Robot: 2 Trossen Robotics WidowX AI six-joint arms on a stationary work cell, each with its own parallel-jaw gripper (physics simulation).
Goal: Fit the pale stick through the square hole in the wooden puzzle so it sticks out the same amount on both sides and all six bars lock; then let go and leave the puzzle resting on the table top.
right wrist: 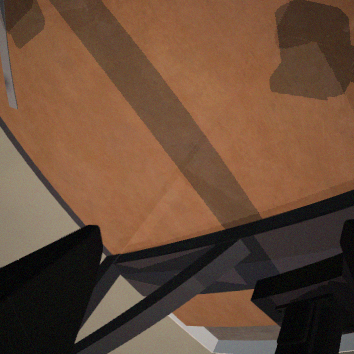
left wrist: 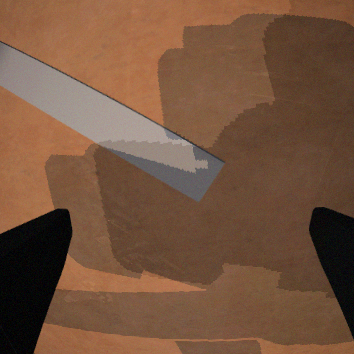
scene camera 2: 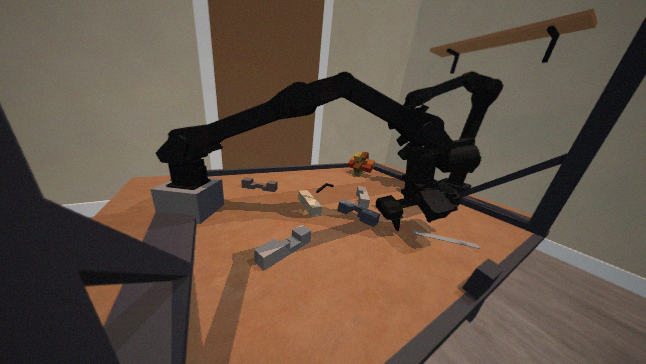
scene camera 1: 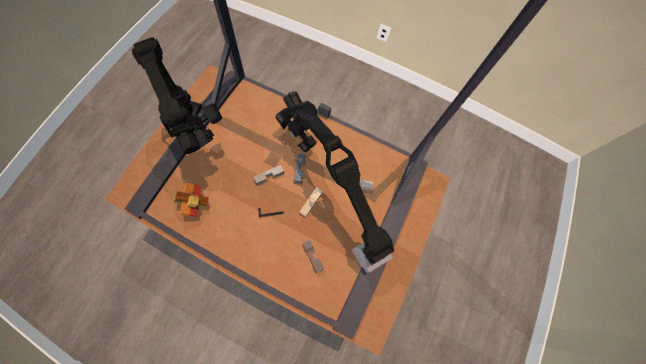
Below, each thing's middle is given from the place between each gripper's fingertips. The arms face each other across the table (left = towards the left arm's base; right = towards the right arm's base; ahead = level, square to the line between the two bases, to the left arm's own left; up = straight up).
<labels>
Now: right hand 260 mm past the thin grey strip (left wrist: 157, 150), 170 mm to the right of it and 130 mm above it. From my right hand the other things lie so: dark cube (scene camera 2: 482, 278) 390 mm behind, 260 mm to the left, 100 mm below.
My left gripper is now 6 cm to the left of the thin grey strip, 5 cm past it and 1 cm above it. Also, from my left hand: dark cube 18 cm behind, 3 cm to the left, 2 cm above.
</labels>
